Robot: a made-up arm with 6 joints. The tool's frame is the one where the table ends. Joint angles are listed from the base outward.
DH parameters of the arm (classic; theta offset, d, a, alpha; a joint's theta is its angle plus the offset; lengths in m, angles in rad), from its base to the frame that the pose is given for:
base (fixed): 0 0 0 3.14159
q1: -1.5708 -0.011 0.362 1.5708
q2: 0 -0.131 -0.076 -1.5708
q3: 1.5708 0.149 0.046 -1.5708
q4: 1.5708 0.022 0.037 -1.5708
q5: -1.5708 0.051 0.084 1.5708
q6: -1.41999 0 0.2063 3.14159
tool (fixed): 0.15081 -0.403 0 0
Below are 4 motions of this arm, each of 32 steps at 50 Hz.
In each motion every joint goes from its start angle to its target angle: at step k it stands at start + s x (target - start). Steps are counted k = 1, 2, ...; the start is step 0. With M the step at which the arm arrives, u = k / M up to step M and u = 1 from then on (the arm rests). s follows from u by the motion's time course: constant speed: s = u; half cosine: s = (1 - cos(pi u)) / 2; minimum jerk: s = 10 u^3 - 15 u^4 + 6 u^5.
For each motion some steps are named. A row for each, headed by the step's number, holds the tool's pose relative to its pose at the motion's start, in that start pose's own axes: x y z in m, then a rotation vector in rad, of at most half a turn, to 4 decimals.
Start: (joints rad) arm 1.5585 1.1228 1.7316 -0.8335 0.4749 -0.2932
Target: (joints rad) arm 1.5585 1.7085 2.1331 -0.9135 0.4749 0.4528
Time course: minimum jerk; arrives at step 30
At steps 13, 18, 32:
13: 0.0161 -0.0532 0.0394 0.1254 -0.1582 -0.4183
18: 0.0155 -0.0796 0.0613 0.2769 -0.2691 -0.7307
32: 0.0129 -0.0865 0.0747 0.4797 -0.3582 -1.0209

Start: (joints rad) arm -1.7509 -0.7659 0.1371 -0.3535 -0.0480 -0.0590
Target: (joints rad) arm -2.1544 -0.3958 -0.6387 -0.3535 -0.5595 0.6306
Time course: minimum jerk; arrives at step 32
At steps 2, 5, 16, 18, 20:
2: -0.0003 -0.0001 -0.0002 -0.0005 0.0006 0.0004
5: -0.0047 -0.0019 -0.0023 -0.0066 0.0086 0.0047
16: -0.1040 -0.0370 -0.0395 -0.1278 0.1985 0.0723
18: -0.1355 -0.0505 -0.0466 -0.1677 0.2588 0.0843
20: -0.1673 -0.0659 -0.0512 -0.2107 0.3188 0.0931

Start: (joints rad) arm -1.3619 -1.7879 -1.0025 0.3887 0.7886 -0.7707
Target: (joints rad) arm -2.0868 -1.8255 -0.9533 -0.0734 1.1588 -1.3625
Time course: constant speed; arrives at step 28
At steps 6, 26, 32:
6: -0.0432 0.1572 0.0340 0.1548 0.0993 0.1968
26: -0.2170 0.5565 0.3560 0.7061 0.1645 0.9660
32: -0.2354 0.5794 0.4003 0.7596 0.1462 1.0489

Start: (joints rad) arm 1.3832 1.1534 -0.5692 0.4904 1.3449 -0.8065
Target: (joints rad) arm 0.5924 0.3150 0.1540 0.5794 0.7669 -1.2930
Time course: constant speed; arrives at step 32
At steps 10, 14, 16, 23, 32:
10: 0.0417 0.0704 0.0901 0.1931 -0.1716 -0.2126
14: 0.0736 0.0930 0.1409 0.2635 -0.2765 -0.2827
16: 0.0912 0.1023 0.1700 0.2962 -0.3355 -0.3139
23: 0.1521 0.1251 0.2915 0.3954 -0.5715 -0.4009
32: 0.2031 0.1396 0.4876 0.4833 -0.9240 -0.4580

